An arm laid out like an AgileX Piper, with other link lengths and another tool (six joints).
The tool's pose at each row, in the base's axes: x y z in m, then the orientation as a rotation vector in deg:
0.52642 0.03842 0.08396 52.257 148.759 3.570
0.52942 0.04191 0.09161 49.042 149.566 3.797
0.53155 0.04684 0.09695 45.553 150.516 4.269
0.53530 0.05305 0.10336 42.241 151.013 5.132
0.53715 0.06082 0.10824 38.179 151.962 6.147
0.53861 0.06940 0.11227 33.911 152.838 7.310
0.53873 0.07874 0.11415 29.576 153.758 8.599
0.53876 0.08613 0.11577 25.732 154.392 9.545
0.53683 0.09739 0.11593 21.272 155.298 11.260
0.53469 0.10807 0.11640 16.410 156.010 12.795
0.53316 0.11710 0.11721 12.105 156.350 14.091
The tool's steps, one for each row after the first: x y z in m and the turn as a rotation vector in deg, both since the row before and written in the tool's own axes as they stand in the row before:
-0.00264 0.00580 -0.00625 -0.656 0.000 -2.285
-0.00059 0.00607 -0.00449 -0.820 0.188 -2.466
-0.00175 0.00819 -0.00485 -1.141 -0.039 -2.213
0.00076 0.00838 -0.00410 -1.266 0.348 -2.779
0.00138 0.00890 -0.00331 -1.398 0.376 -2.887
0.00317 0.00883 -0.00165 -1.461 0.543 -2.914
0.00216 0.00714 -0.00125 -1.179 0.364 -2.591
0.00538 0.01007 -0.00036 -1.737 0.804 -2.915
0.00477 0.00980 -0.00040 -1.686 0.693 -3.198
0.00316 0.00863 -0.00031 -1.477 0.437 -2.826

